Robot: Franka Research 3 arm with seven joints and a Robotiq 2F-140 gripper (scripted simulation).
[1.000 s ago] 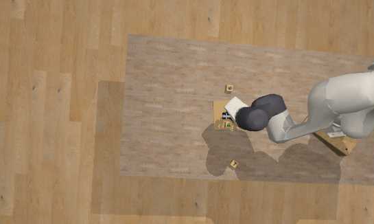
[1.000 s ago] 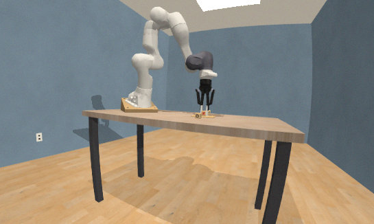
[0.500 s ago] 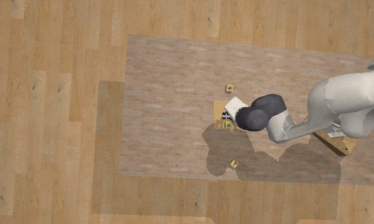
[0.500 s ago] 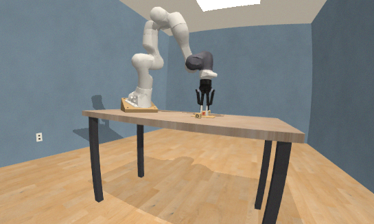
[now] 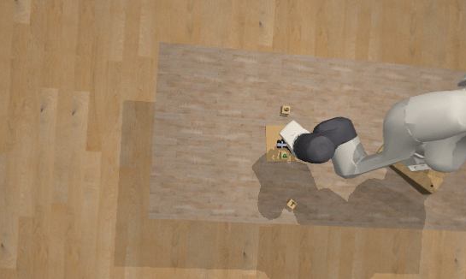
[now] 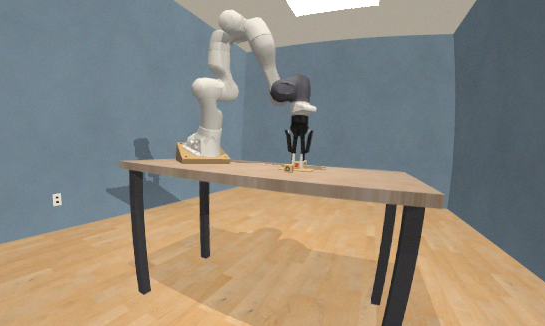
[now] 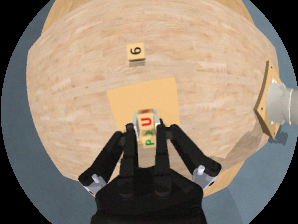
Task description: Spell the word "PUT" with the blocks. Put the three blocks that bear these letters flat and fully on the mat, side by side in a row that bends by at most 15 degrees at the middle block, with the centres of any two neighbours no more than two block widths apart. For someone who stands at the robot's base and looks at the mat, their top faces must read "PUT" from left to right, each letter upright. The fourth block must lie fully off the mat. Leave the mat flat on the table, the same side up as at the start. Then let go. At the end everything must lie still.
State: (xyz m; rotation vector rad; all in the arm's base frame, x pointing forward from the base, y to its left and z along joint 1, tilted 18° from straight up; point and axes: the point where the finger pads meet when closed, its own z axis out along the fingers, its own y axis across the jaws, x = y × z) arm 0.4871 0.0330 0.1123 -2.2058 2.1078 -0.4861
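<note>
Right now my hand is 20 mm above the red U block. From my hand the other things lie so: green P block (50 mm to the left, 20 mm below); then block marked 6 (130 mm to the right, 20 mm below); then tan mat (40 mm below).
</note>
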